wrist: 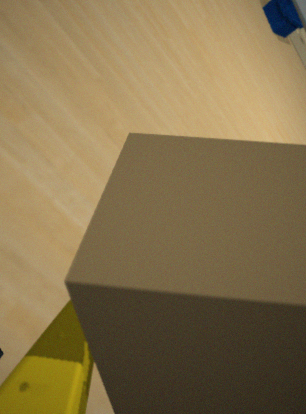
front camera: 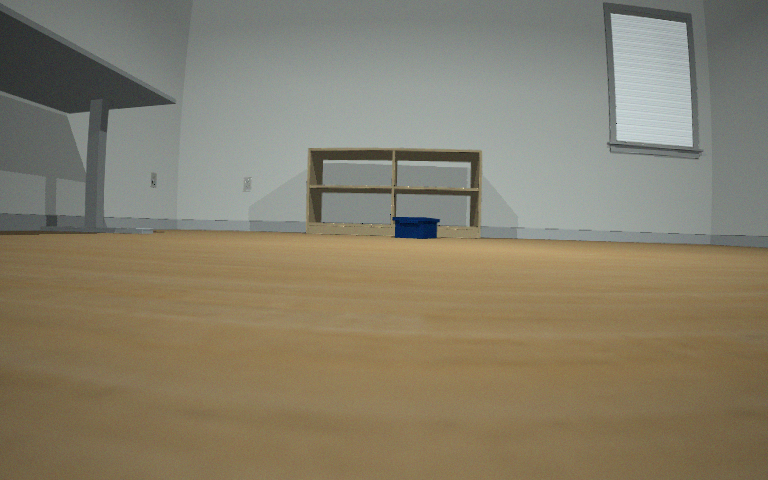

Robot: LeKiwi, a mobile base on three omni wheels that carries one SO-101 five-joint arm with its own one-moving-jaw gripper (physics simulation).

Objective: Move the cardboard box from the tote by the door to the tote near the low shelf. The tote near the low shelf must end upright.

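Frame: origin at the arm's base, x down, y right, z back, level; centimetres.
Where they show: hand at its tool point: (wrist: 118, 278).
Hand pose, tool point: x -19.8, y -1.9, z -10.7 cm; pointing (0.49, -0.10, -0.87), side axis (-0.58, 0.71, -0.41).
After its pixels a point has its place.
The cardboard box (wrist: 200, 215) @(z -11.2, x -23.6, y -2.9 cm) fills the lower right of the wrist view, large and close, held above the floor. My gripper (wrist: 55, 370) shows one yellow jaw against the box's left side; the other jaw is hidden by the box. It is shut on the cardboard box. The blue tote near the low shelf (front camera: 416, 228) @(z -209.4, x 3.3, y 16.5 cm) (wrist: 283, 18) @(z -208.9, x 1.2, y 17.4 cm) stands upright on the floor far ahead, a little right of centre in the front view and at the top right corner of the wrist view. Its inside does not show. The tote by the door does not show in either view.
The low wooden shelf (front camera: 351, 150) @(z -255.2, x -50.2, y -26.6 cm) stands against the far wall, directly behind the tote. A grey table (front camera: 96, 73) @(z -137.6, x -60.6, y -127.0 cm) with a leg (front camera: 95, 169) @(z -167.2, x -23.5, y -151.3 cm) stands at the left of the front view. The wooden floor (front camera: 368, 350) @(z -20.4, x 8.9, y -0.8 cm) stretches between me and the shelf. A window (front camera: 651, 79) @(z -283.5, x -133.9, y 227.6 cm) is high on the right.
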